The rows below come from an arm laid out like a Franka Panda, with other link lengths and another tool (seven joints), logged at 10 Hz.
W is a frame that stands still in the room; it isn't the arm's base.
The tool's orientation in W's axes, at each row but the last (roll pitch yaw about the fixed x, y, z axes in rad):
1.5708 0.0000 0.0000
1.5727 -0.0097 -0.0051
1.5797 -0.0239 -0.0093
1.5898 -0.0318 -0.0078
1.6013 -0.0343 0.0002
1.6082 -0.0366 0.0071
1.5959 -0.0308 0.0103
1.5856 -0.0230 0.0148
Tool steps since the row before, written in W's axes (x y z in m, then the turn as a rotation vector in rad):
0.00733 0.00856 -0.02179 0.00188 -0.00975 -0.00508
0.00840 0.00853 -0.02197 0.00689 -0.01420 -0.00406
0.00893 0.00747 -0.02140 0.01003 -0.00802 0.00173
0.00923 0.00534 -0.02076 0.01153 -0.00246 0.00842
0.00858 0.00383 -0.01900 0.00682 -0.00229 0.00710
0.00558 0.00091 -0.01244 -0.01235 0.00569 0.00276
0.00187 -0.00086 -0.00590 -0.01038 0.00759 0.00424
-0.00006 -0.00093 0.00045 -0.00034 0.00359 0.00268
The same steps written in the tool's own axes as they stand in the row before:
0.00733 -0.02179 -0.00856 0.00188 -0.00508 0.00975
0.00814 -0.02207 -0.00853 0.00692 -0.00410 0.01417
0.00835 -0.02167 -0.00736 0.01014 0.00156 0.00791
0.00852 -0.02114 -0.00501 0.01181 0.00809 0.00222
0.00792 -0.01939 -0.00324 0.00706 0.00693 0.00208
0.00513 -0.01266 -0.00040 -0.01220 0.00299 -0.00589
0.00168 -0.00593 0.00103 -0.01017 0.00436 -0.00781
-0.00006 0.00047 0.00092 -0.00023 0.00263 -0.00363

